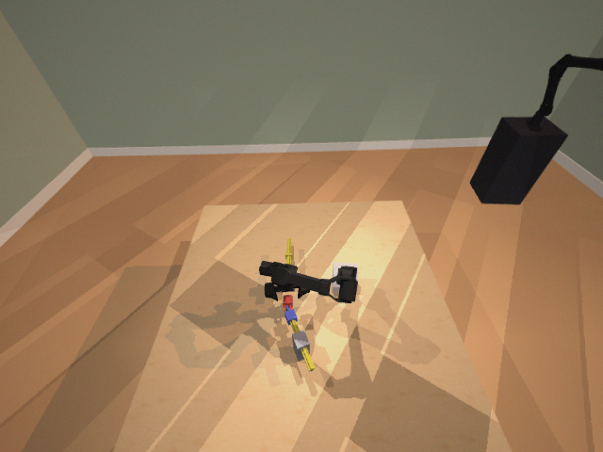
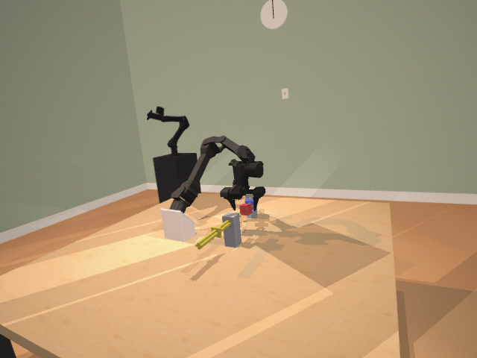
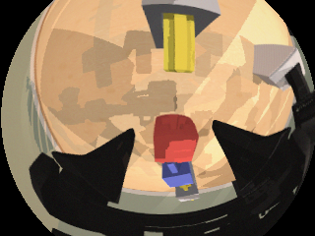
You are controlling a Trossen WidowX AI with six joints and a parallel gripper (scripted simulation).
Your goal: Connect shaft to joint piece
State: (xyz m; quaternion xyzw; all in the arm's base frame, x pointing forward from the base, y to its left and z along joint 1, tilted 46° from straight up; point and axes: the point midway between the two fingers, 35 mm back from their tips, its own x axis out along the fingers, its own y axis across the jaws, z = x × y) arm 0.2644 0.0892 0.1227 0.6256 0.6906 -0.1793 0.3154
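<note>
The red square joint piece is 2 cm to the left of my gripper tip.
</note>
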